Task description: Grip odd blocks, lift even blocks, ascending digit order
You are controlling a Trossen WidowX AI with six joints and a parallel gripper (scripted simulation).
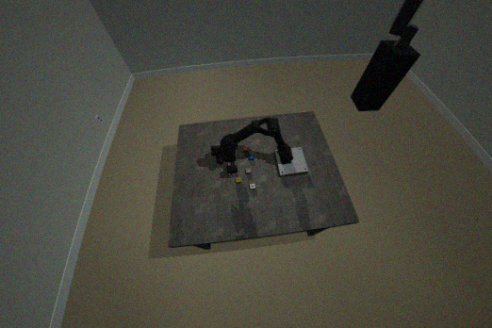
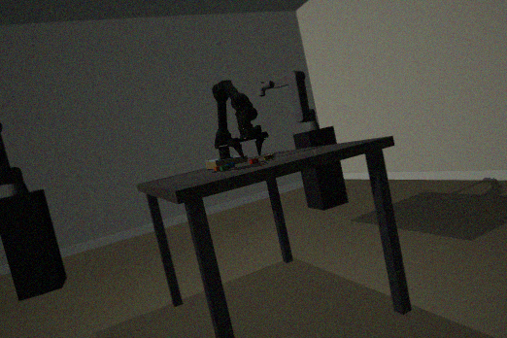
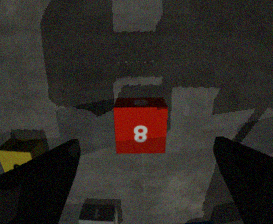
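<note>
Now: the red block 20 mm below my gripper tip. The rest, counted from my gripper tip: green block (140 mm to the right, 20 mm below); then yellow block (100 mm to the left, 30 mm behind, 20 mm below); then grey block (100 mm behind, 40 mm to the left, 20 mm below).
</note>
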